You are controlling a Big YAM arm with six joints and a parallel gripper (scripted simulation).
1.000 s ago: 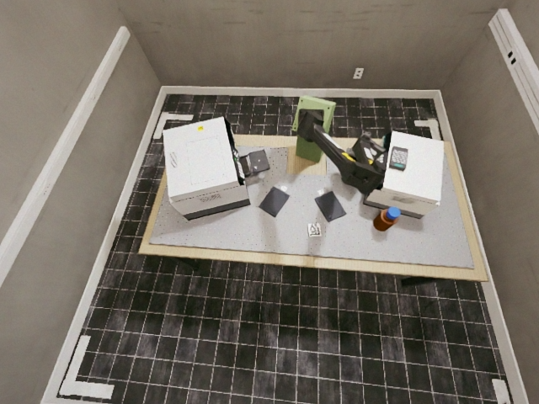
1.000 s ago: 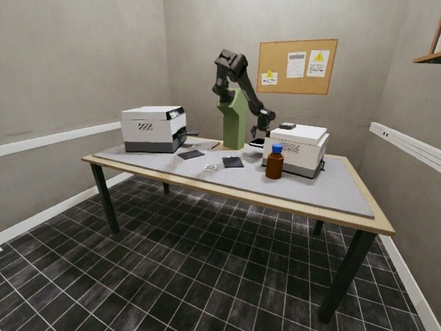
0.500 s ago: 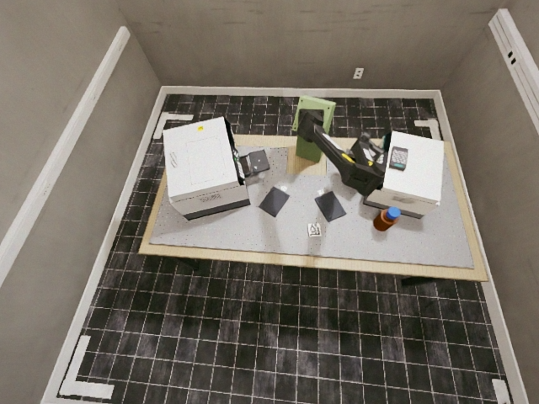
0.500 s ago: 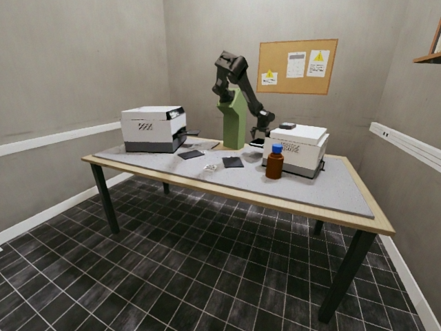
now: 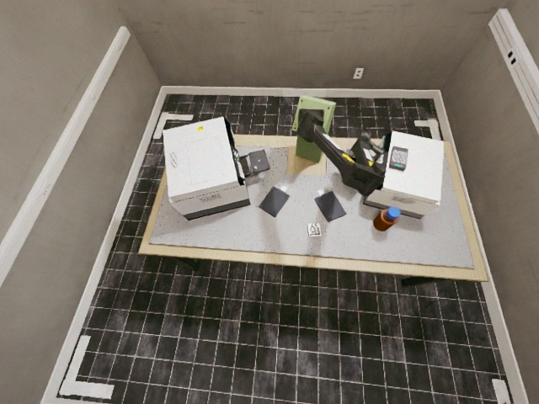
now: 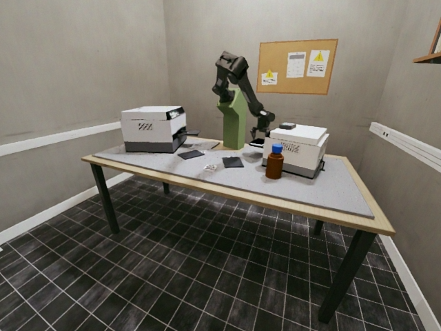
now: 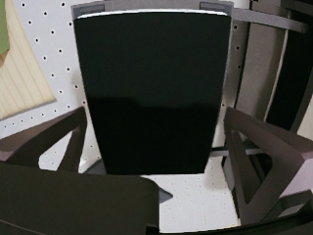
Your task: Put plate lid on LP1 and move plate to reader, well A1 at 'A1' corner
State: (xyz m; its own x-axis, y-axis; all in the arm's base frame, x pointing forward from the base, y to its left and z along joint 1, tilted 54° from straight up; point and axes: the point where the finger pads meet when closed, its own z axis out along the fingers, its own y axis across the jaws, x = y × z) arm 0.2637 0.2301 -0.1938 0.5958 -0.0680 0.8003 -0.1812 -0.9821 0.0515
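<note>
Now: hand 10 mm above the dark flat lid. Also, from my hand: brown capped bottle 320 mm ahead, 140 mm to the left; white well plate 20 mm below.
</note>
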